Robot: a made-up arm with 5 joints.
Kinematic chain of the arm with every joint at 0, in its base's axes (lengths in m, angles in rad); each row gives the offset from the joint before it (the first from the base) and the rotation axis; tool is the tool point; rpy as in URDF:
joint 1: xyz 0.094 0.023 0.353 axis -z
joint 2: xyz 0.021 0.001 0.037 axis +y
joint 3: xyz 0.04 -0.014 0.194 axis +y
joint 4: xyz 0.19 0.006 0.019 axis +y
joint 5: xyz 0.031 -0.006 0 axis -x
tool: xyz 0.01 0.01 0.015 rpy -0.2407 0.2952 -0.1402
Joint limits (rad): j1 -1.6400..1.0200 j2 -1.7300..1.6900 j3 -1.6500..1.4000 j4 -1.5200..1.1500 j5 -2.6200..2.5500
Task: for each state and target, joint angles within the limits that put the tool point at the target. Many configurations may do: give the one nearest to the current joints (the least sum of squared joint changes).
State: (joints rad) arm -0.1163 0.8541 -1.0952 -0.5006 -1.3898
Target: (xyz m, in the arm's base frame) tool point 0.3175 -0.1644 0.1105
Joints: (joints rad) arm 0.6054 1.6900 -0.3186 -0.1641 -1.4689
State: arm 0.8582 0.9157 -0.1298 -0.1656 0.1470
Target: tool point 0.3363 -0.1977 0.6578
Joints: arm 0.7353 0.3053 -0.5483 -0.2262 0.1310
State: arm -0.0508 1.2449 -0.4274 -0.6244 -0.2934
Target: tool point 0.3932 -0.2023 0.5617
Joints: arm 0.6228 0.5939 -0.4624 -0.8120 -0.3350
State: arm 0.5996 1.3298 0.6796 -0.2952 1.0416
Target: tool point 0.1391 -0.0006 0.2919
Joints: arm 0.5770 0.9746 1.4000 -0.0618 1.1333
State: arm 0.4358 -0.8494 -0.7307 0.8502 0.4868
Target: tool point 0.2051 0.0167 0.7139
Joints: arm 0.0882 -0.5999 -0.1562 1.0028 0.5689
